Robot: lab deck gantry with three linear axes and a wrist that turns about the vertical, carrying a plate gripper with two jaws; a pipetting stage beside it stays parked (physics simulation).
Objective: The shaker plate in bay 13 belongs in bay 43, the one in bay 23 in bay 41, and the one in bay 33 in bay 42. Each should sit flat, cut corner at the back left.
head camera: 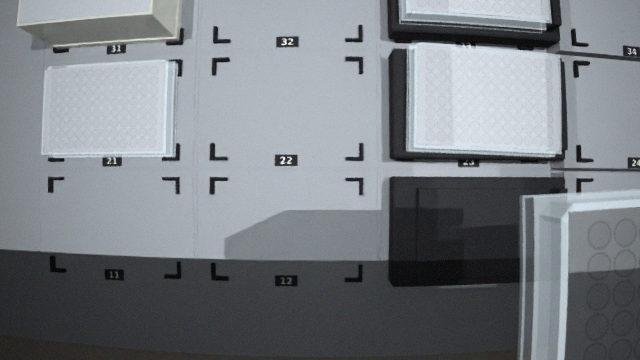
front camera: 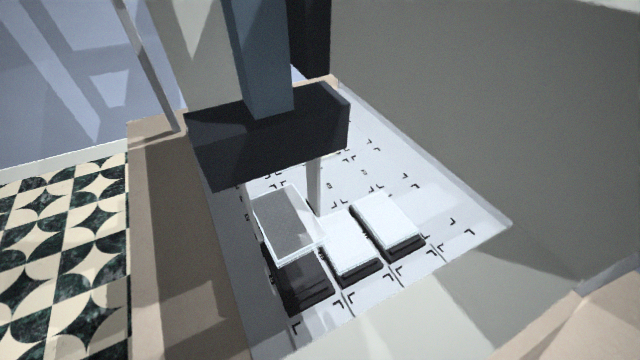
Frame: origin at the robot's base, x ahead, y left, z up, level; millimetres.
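Seen in the pictures: gripper, fingertip midpoint: (front camera: 286, 219); robot's base, origin of the base link: (head camera: 55, 268).
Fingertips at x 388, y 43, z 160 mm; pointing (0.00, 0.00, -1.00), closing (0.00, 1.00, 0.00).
Pixels of each thing's top centre, then the offset from my fingertips to it. "*": a spot on its surface instead.
- bay 13 plate, middle of its top: (front camera: 285, 217) dx +0, dy +0, dz +7 mm
- bay 23 plate, middle of its top: (head camera: 491, 98) (front camera: 342, 236) dx +3, dy +108, dz -123 mm
- bay 33 plate, middle of its top: (front camera: 384, 215) dx -1, dy +215, dz -123 mm
- clear-rimmed plate, middle of its top: (head camera: 101, 108) dx -324, dy +107, dz -146 mm
- cream block, surface spot: (head camera: 100, 25) * dx -314, dy +173, dz -128 mm
The bay 13 plate (front camera: 285, 225) (head camera: 610, 300) is lifted clear above its black shaker (front camera: 307, 285) (head camera: 450, 235). It looks level, and a cut corner shows at its upper left in the head view. My gripper (front camera: 288, 227) is shut on this plate; its jaws do not show in the head view. The bay 23 plate (front camera: 350, 242) (head camera: 485, 100) and the bay 33 plate (front camera: 386, 217) (head camera: 475, 6) sit on their black shakers. Bays 41 and 42 do not show in the head view. Bay 43 seems to lie right of the bay 33 shaker in the front view; its label is unreadable.
A clear-rimmed plate (head camera: 107, 107) lies in bay 21, with a cream block (head camera: 100, 25) behind it in bay 31. Corner brackets mark bays 11, 12, 22 and 32. A tall grey wall (front camera: 475, 100) borders the deck at the right in the front view.
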